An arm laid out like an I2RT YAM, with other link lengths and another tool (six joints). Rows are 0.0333 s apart.
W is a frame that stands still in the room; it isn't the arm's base.
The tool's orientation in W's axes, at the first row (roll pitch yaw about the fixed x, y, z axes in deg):
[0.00, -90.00, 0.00]
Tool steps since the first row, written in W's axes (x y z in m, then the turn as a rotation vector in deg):
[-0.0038, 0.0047, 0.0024, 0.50, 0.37, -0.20]
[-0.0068, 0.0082, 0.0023, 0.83, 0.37, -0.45]
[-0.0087, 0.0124, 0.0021, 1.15, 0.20, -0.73]
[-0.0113, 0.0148, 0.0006, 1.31, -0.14, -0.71]
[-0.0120, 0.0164, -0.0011, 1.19, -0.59, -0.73]
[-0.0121, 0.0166, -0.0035, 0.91, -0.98, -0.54]
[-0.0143, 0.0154, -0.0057, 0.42, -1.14, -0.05]
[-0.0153, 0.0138, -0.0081, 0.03, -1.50, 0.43]
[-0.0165, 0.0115, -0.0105, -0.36, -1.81, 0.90]
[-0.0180, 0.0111, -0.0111, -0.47, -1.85, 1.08]
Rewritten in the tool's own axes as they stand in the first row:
[0.0024, 0.0047, 0.0038, -0.20, 0.37, -0.50]
[0.0023, 0.0082, 0.0068, -0.45, 0.37, -0.83]
[0.0021, 0.0124, 0.0087, -0.73, 0.20, -1.15]
[0.0006, 0.0148, 0.0113, -0.71, -0.14, -1.31]
[-0.0011, 0.0164, 0.0120, -0.73, -0.59, -1.19]
[-0.0035, 0.0166, 0.0121, -0.54, -0.98, -0.91]
[-0.0057, 0.0154, 0.0143, -0.05, -1.14, -0.42]
[-0.0081, 0.0138, 0.0153, 0.43, -1.50, -0.03]
[-0.0105, 0.0115, 0.0165, 0.90, -1.81, 0.36]
[-0.0111, 0.0111, 0.0180, 1.08, -1.85, 0.47]

